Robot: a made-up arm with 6 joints.
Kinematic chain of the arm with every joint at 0, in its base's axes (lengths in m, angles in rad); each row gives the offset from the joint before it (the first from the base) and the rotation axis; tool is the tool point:
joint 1: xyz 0 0 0.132 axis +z
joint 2: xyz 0 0.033 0 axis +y
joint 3: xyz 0 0 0.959 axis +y
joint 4: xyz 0 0 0.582 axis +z
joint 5: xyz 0 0 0 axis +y
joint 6: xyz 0 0 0.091 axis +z
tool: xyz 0 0 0
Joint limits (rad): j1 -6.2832..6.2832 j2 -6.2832..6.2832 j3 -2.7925..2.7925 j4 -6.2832..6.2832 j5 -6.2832..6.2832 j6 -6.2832..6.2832
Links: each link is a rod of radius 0.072 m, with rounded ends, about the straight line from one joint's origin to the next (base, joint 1, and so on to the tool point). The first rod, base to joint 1, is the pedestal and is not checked.
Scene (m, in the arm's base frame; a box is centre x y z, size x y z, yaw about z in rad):
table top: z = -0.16
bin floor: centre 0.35 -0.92 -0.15 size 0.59 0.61 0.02 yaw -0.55
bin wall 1: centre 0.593 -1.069 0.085 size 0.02 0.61 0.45 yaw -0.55
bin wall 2: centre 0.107 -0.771 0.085 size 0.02 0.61 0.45 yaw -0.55
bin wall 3: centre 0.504 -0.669 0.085 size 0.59 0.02 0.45 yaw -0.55
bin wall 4: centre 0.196 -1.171 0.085 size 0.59 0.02 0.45 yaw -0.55
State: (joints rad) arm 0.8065 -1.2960 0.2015 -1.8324 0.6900 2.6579
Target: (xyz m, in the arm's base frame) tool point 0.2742 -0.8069 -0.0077
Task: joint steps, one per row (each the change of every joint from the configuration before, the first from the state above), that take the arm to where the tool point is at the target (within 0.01 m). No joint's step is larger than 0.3 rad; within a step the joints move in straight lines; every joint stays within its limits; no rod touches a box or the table.
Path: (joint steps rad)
1: -0.2881 0.2456 0.2490 0.0239 0.0077 0.0000
2: -0.2880 0.2457 0.2489 0.0240 0.0076 0.0000
3: -0.2881 0.2456 0.2490 0.0239 0.0077 0.0000
4: -0.2881 0.2456 0.2490 0.0239 0.0076 0.0000
5: -0.2880 0.2457 0.2490 0.0240 0.0077 0.0000
6: -0.2881 0.2456 0.2489 0.0239 0.0076 0.0000
7: -0.2881 0.2456 0.2490 0.0239 0.0077 0.0000
8: -0.0014 0.2932 0.0669 0.0062 -0.0183 0.0000
9: -0.0014 0.2931 0.0668 0.0062 -0.0182 0.0000

